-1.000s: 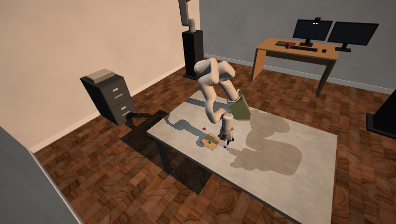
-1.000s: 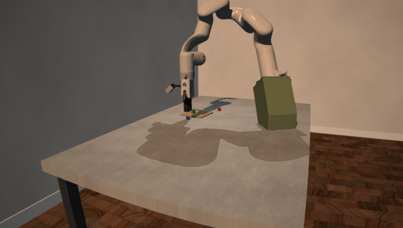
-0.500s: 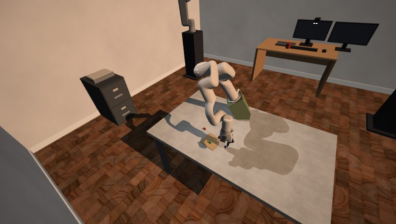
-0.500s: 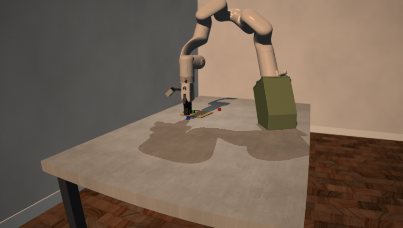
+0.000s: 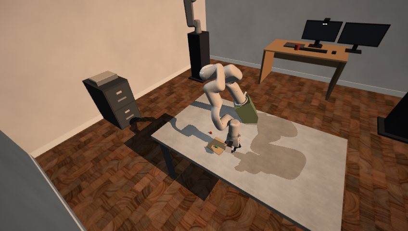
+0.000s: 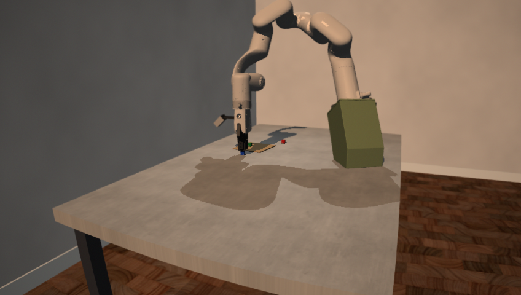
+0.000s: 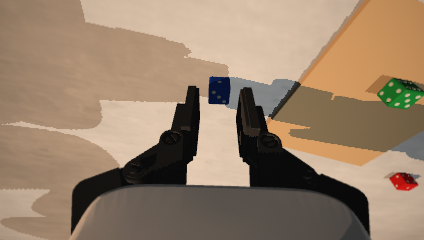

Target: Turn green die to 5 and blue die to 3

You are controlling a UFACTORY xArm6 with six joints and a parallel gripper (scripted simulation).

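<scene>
Right now my hand is 3 cm above the blue die. Round my hand: tan mat 1 cm ahead, 13 cm to the right, 4 cm below; green die 4 cm ahead, 13 cm to the right, 3 cm below; red die 7 cm behind, 26 cm to the right, 3 cm below.
</scene>
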